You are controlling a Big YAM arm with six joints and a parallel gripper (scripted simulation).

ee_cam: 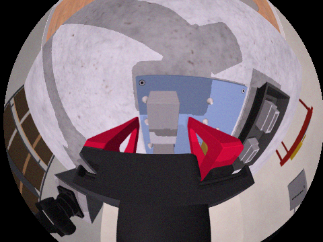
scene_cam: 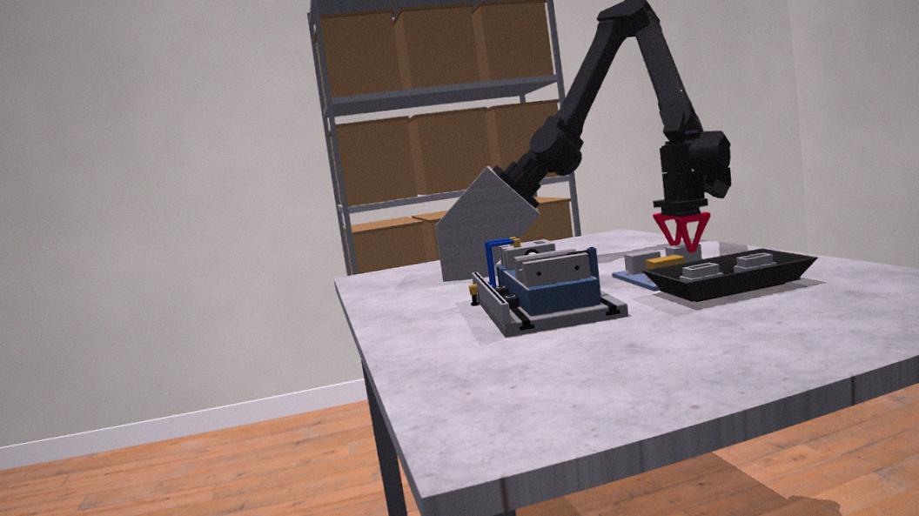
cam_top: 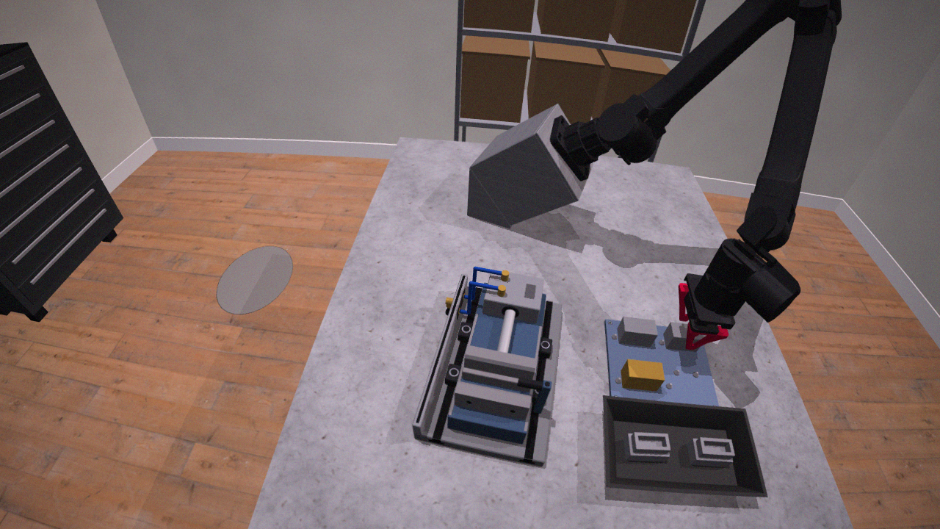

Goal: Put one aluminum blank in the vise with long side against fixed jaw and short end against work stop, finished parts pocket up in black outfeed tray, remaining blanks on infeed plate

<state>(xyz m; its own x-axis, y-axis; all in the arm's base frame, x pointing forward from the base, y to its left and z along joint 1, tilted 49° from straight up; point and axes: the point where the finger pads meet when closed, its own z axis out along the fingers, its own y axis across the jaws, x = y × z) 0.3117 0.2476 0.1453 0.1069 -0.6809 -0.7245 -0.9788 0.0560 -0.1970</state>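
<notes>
Now: hand 26 cm to the left of the work stop rod, 20 cm short of it and 5 cm below it. The rest, counted from my hand: yellow brass blank (10 cm ahead, 8 cm to the right, 2 cm below); then blue infeed plate (5 cm ahead, 4 cm to the right, 4 cm below).
</notes>
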